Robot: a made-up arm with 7 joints. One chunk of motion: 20 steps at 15 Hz.
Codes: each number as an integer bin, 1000 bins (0 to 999) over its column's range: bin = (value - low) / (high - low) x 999, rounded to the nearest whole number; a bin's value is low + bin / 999 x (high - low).
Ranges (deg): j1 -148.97..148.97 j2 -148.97..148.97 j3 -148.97..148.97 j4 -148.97..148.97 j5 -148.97..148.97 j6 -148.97..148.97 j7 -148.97..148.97
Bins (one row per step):
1: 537 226 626 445 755 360 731
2: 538 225 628 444 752 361 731
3: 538 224 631 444 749 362 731
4: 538 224 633 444 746 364 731
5: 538 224 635 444 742 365 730
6: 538 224 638 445 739 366 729
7: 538 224 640 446 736 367 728
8: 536 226 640 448 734 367 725
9: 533 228 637 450 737 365 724
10: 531 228 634 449 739 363 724
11: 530 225 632 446 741 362 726
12: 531 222 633 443 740 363 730
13: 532 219 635 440 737 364 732
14: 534 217 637 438 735 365 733
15: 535 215 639 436 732 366 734
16: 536 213 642 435 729 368 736
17: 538 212 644 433 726 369 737
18: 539 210 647 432 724 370 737
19: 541 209 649 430 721 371 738
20: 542 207 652 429 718 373 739
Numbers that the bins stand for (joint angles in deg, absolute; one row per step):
1: 11.18 -81.57 37.73 -16.25 76.20 -41.60 69.04
2: 11.48 -81.87 38.32 -16.55 75.31 -41.31 69.04
3: 11.48 -82.16 39.22 -16.55 74.41 -41.01 69.04
4: 11.48 -82.16 39.81 -16.55 73.52 -40.41 69.04
5: 11.48 -82.16 40.41 -16.55 72.32 -40.11 68.74
6: 11.48 -82.16 41.31 -16.25 71.43 -39.81 68.45
7: 11.48 -82.16 41.90 -15.96 70.53 -39.52 68.15
8: 10.89 -81.57 41.90 -15.36 69.94 -39.52 67.25
9: 9.99 -80.97 41.01 -14.76 70.83 -40.11 66.95
10: 9.39 -80.97 40.11 -15.06 71.43 -40.71 66.95
11: 9.10 -81.87 39.52 -15.96 72.02 -41.01 67.55
12: 9.39 -82.76 39.81 -16.85 71.73 -40.71 68.74
13: 9.69 -83.66 40.41 -17.75 70.83 -40.41 69.34
14: 10.29 -84.25 41.01 -18.34 70.24 -40.11 69.64
15: 10.59 -84.85 41.60 -18.94 69.34 -39.81 69.94
16: 10.89 -85.45 42.50 -19.24 68.45 -39.22 70.53
17: 11.48 -85.74 43.10 -19.83 67.55 -38.92 70.83
18: 11.78 -86.34 43.99 -20.13 66.95 -38.62 70.83
19: 12.38 -86.64 44.59 -20.73 66.06 -38.32 71.13
20: 12.68 -87.23 45.48 -21.03 65.17 -37.73 71.43

